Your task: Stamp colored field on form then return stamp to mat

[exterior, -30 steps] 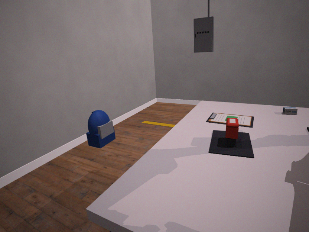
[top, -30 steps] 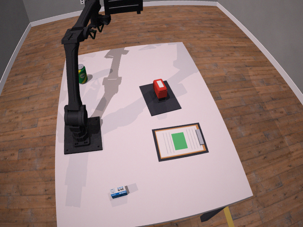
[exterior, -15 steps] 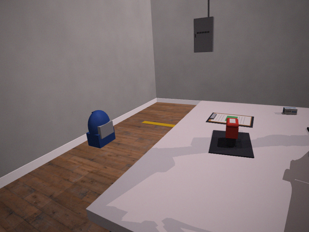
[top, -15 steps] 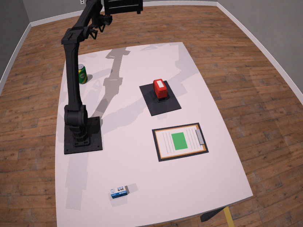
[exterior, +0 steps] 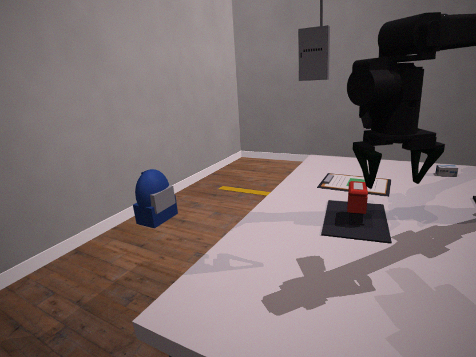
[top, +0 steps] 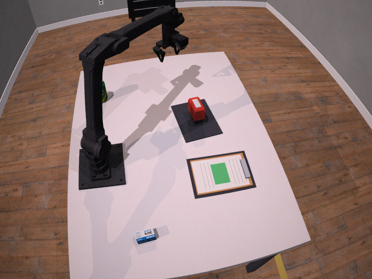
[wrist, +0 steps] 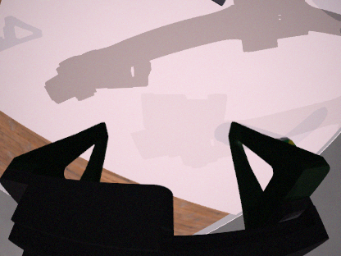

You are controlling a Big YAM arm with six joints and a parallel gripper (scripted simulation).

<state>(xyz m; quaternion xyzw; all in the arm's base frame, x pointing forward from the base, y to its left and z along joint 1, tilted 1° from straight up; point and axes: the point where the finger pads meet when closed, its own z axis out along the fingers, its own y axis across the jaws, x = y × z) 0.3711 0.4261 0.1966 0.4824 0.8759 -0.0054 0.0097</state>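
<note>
My hand is 80 mm short of the stamp, 240 mm to the left of it and 160 mm above it. The rest, counted from my hand: dark mat 80 mm ahead, 240 mm to the right, 200 mm below; clipboard 120 mm ahead, 540 mm to the right, 200 mm below; white box 230 mm behind, 750 mm to the right, 190 mm below.
</note>
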